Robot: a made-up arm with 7 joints. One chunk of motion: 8 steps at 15 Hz.
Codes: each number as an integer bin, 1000 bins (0 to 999) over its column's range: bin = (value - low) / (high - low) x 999, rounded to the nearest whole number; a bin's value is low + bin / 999 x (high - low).
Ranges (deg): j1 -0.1..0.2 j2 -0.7..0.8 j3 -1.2..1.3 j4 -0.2..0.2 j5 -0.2..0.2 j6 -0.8..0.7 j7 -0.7..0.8
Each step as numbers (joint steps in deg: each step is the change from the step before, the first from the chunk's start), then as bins.
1 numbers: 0.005 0.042 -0.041 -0.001 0.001 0.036 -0.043
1 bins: 350 494 463 497 502 557 438
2 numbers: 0.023 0.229 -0.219 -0.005 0.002 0.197 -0.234
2 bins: 410 619 392 487 504 664 310
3 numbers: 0.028 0.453 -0.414 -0.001 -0.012 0.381 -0.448
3 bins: 426 768 314 497 470 787 168
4 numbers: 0.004 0.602 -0.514 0.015 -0.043 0.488 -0.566
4 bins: 346 867 274 537 392 858 89
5 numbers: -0.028 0.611 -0.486 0.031 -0.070 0.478 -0.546
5 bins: 240 873 285 577 325 851 103
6 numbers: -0.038 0.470 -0.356 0.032 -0.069 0.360 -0.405
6 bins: 206 779 337 579 327 773 196
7 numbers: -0.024 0.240 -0.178 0.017 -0.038 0.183 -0.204
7 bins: 253 626 408 542 405 655 330
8 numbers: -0.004 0.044 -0.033 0.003 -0.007 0.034 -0.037
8 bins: 320 496 466 507 482 555 442
